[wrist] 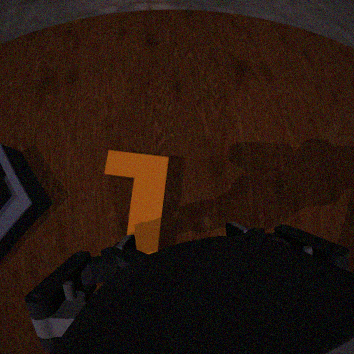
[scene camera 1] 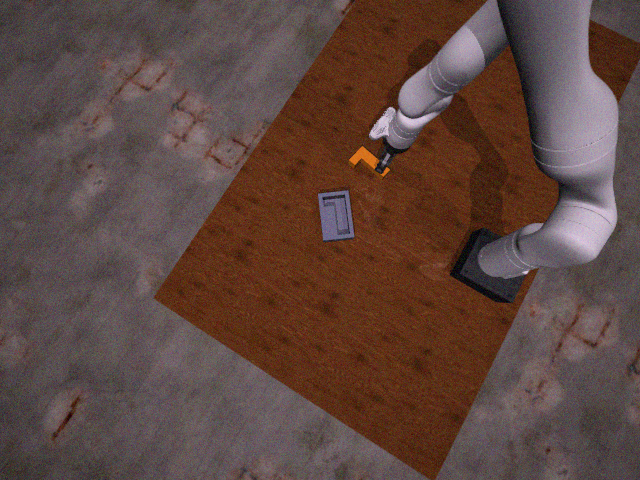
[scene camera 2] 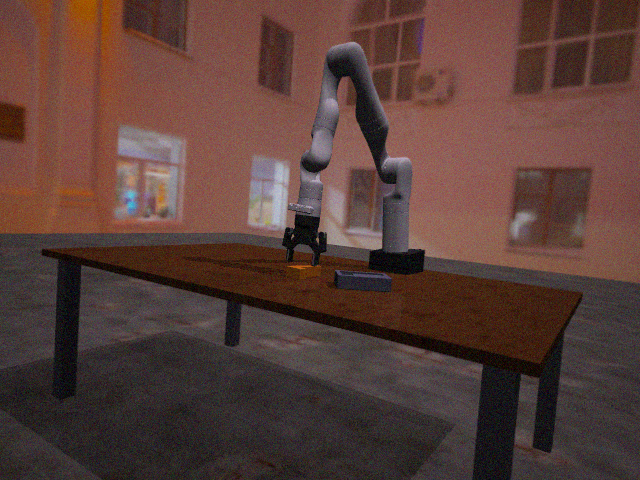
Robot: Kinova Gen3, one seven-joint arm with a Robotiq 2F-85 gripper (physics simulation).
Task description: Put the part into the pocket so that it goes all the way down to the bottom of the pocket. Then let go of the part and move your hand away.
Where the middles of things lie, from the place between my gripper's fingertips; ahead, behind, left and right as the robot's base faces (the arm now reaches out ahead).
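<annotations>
The orange L-shaped part [wrist: 148, 172] is 30 mm ahead of my hand, 40 mm to the left of it and 20 mm below it, which makes this part, going by their middles, the nearest to my hand of the things named here. The grey block with L-shaped pocket [wrist: 31, 201], also counted from my hand, is 230 mm to the left, 10 mm below and 20 mm ahead.
</annotations>
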